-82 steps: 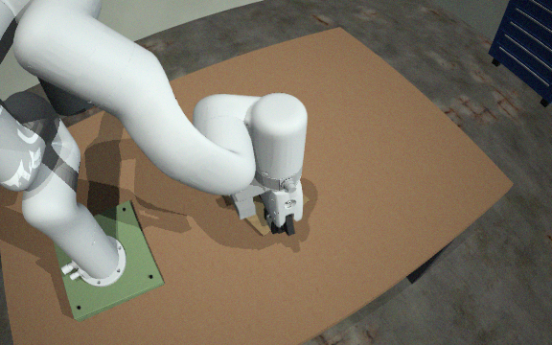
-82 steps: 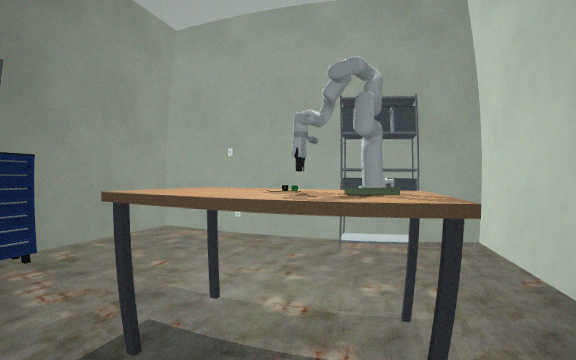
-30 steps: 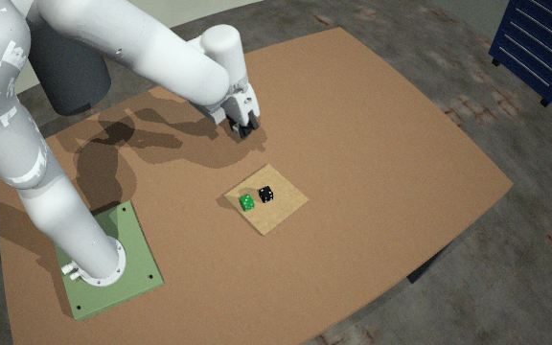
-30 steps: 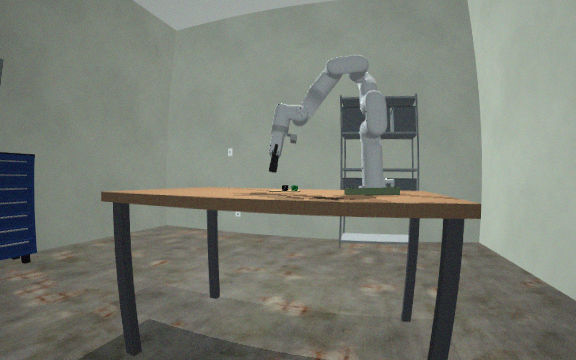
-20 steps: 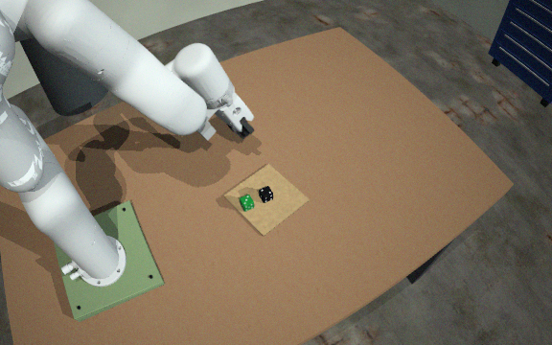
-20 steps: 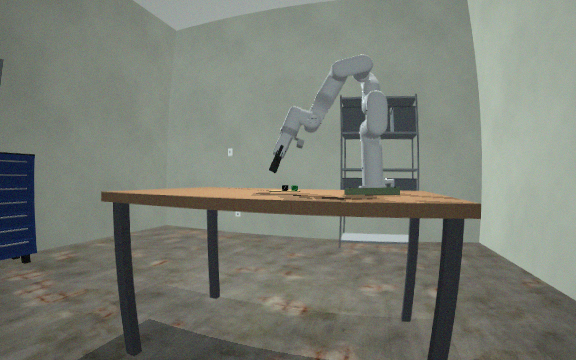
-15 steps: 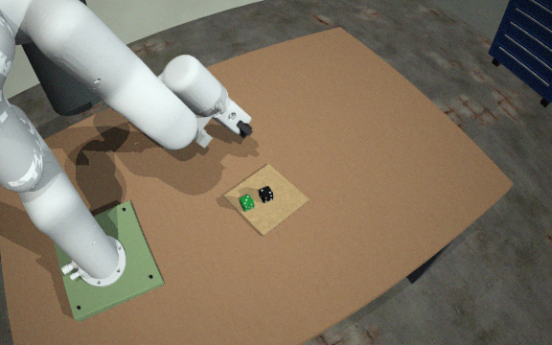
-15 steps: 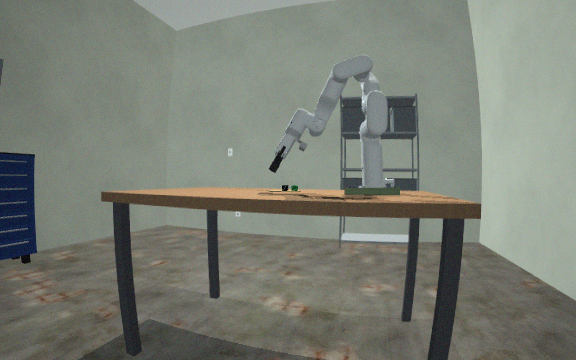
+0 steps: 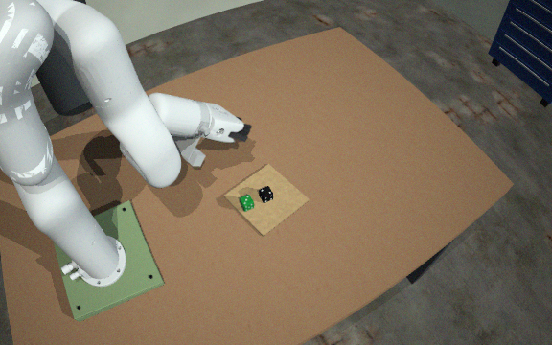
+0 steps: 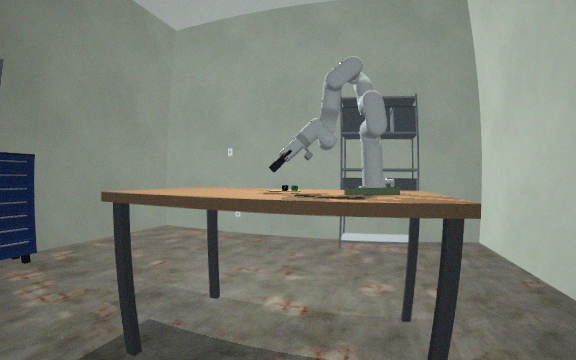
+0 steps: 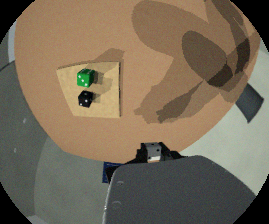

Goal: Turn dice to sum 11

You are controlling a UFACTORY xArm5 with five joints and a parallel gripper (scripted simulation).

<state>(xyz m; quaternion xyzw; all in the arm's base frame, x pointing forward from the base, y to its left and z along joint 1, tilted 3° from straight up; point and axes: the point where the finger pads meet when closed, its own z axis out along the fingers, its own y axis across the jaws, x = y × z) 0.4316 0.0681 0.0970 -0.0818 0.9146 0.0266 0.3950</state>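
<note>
The green die is 7 cm behind my hand, 13 cm to the right of it and 10 cm below it. Also, from my hand: tan mat 2 cm behind, 13 cm to the right, 11 cm below; white die 1 cm below; black die 2 cm behind, 13 cm to the right, 10 cm below.
</note>
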